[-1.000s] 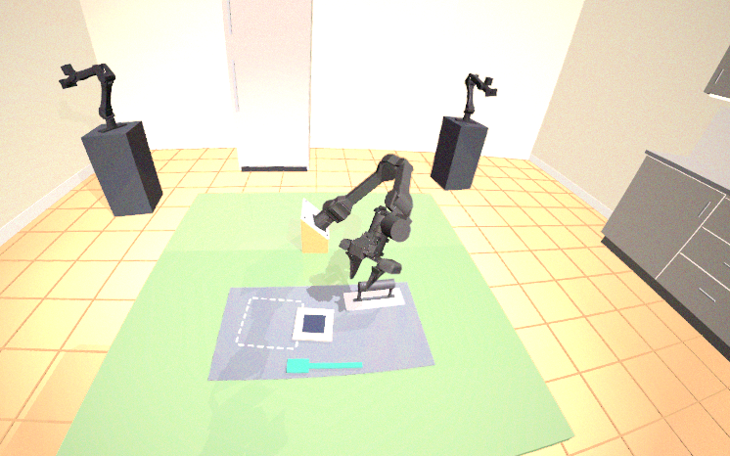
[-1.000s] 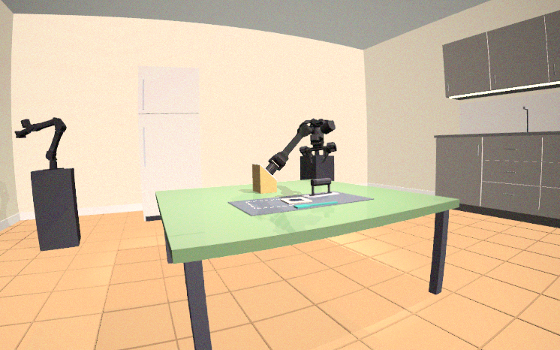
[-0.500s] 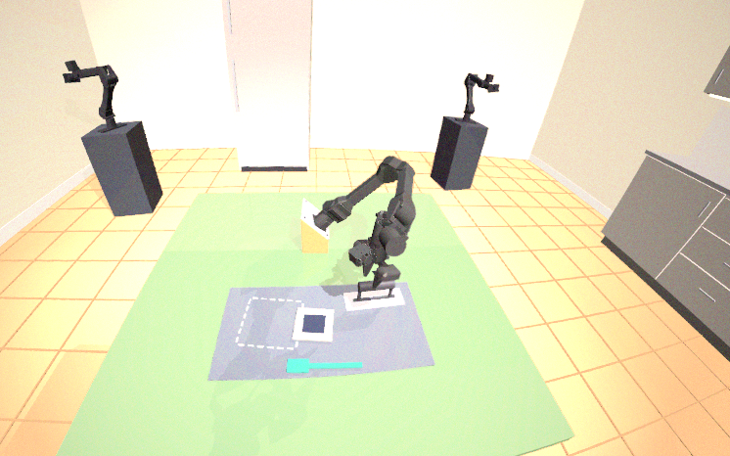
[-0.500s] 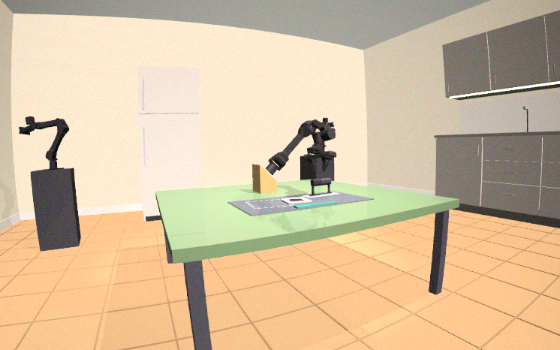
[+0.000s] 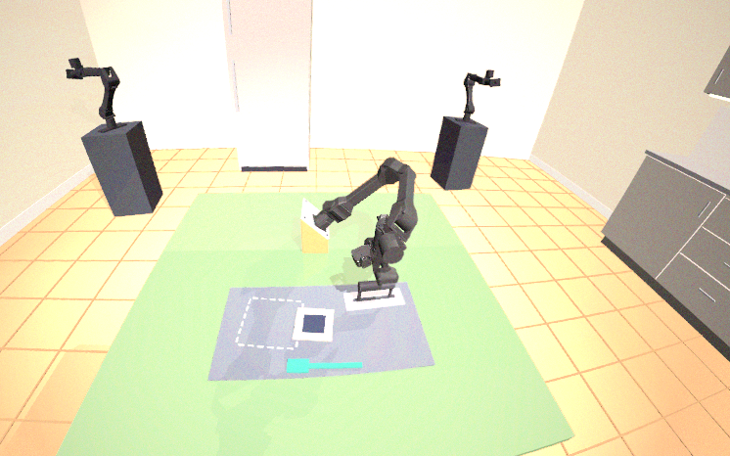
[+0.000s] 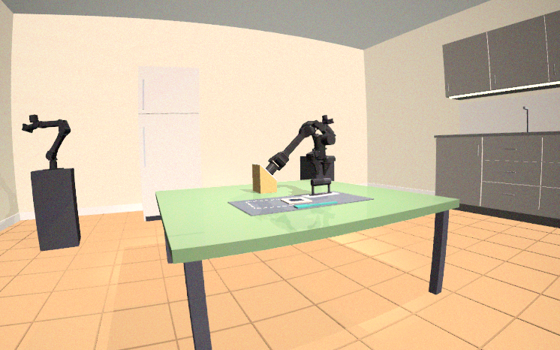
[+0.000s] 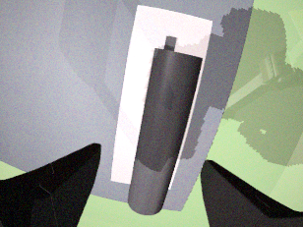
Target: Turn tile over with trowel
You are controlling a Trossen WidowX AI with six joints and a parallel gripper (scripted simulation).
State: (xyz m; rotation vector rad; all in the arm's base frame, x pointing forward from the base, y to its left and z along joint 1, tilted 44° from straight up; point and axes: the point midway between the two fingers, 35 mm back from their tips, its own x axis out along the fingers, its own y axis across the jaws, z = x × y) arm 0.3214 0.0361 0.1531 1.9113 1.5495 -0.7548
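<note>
My gripper tip is now 1 cm past the trowel, 2 cm to the left of it and 7 cm above it. Round my gripper tip: square tile: 6 cm ahead, 21 cm to the right, 11 cm below; then teal flat tool: 20 cm ahead, 23 cm to the right, 11 cm below; then grey mat: 6 cm ahead, 19 cm to the right, 13 cm below.
</note>
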